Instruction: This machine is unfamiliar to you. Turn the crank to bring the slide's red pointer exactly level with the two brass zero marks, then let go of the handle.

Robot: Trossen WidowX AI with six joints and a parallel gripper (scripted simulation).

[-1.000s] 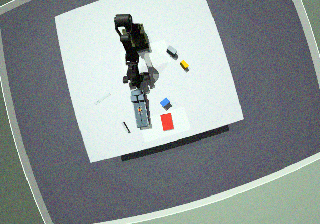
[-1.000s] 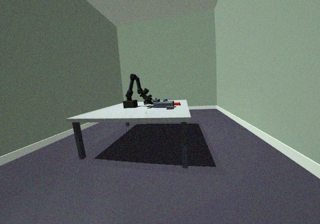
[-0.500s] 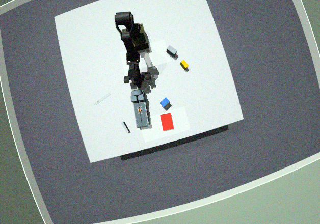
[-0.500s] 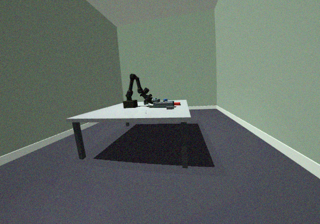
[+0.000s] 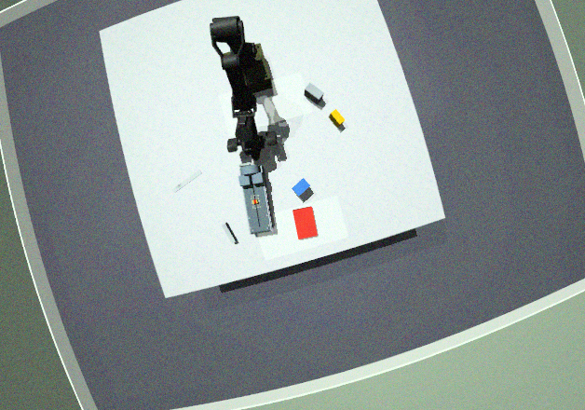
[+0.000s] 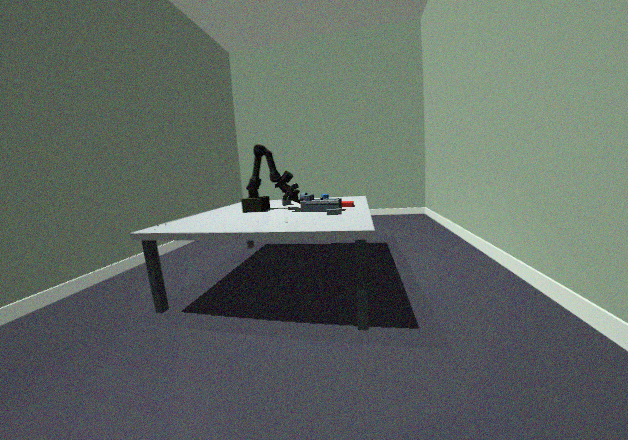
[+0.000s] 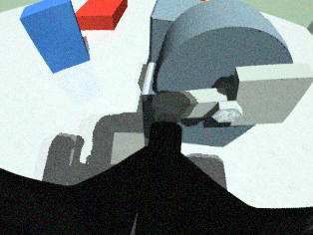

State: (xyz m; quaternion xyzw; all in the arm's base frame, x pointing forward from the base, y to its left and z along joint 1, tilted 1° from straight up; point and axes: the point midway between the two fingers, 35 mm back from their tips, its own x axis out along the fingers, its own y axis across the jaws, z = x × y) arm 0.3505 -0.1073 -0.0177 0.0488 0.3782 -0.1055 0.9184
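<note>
The red pointer lies 150 mm ahead of my gripper tip, 60 mm to the right of it and 30 mm above it. Round my gripper tip: flat red block: 310 mm ahead, 80 mm to the left, 40 mm below; then blue block: 170 mm ahead, 120 mm to the left, 10 mm below; then crank handle: 20 mm behind, 20 mm above.
</note>
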